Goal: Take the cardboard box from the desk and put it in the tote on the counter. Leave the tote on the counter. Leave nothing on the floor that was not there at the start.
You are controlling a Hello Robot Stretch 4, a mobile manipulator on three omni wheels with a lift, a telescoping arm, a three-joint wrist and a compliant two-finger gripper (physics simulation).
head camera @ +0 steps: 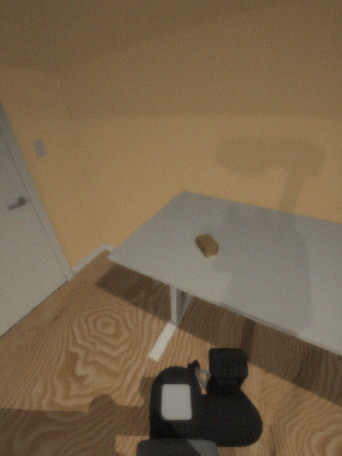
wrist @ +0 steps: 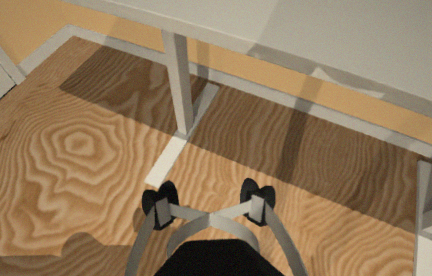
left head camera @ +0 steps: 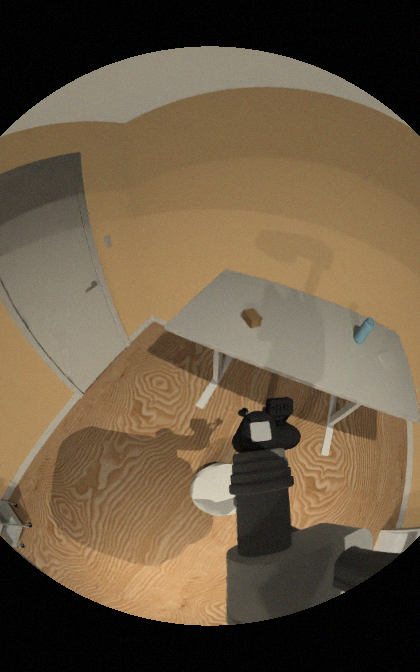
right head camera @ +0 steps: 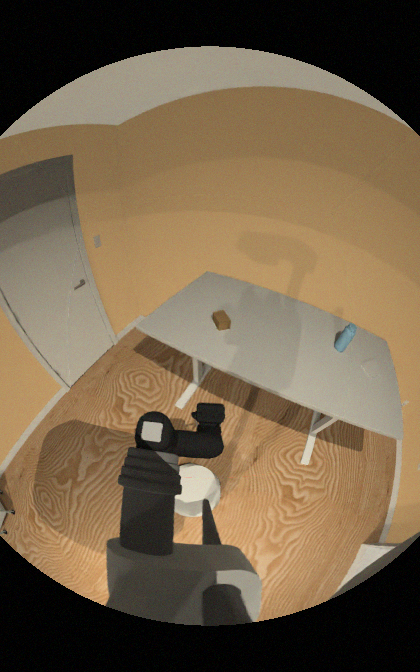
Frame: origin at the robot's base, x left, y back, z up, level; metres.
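Seen in the pictures: gripper, fingertip midpoint: (head camera: 208, 366) (wrist: 208, 194).
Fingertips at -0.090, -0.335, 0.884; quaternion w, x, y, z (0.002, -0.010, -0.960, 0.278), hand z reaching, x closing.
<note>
A point is followed by its place in that frame, as x, y, z.
The small brown cardboard box (head camera: 207, 245) {-0.139, -0.760, 0.972} (left head camera: 252, 318) (right head camera: 221, 320) lies on the left part of the grey desk (head camera: 260, 260) {-0.360, -0.716, 0.922} (left head camera: 300, 345) (right head camera: 270, 350) (wrist: 350, 40) {-0.284, -0.518, 0.922}. In the wrist view my gripper (wrist: 208, 194) {-0.090, -0.335, 0.884} is open, its two black fingertips wide apart with floor showing between them. It is in front of the desk's near edge, apart from the box. In the head views the wrist hides most of the gripper. The box does not show in the wrist view. The tote and the counter cannot be made out in these views.
A blue bottle (left head camera: 364, 330) (right head camera: 345, 338) lies or stands on the desk's right part. Desk legs (left head camera: 329, 420) (right head camera: 312, 435) (wrist: 178, 82) {-0.002, -0.985, 0.380} and feet reach the floor below. A door (head camera: 30, 225) {1.109, -1.364, 0.689} (left head camera: 50, 280) (right head camera: 42, 280) is at the left. A wheeled cart's corner shows at lower left.
</note>
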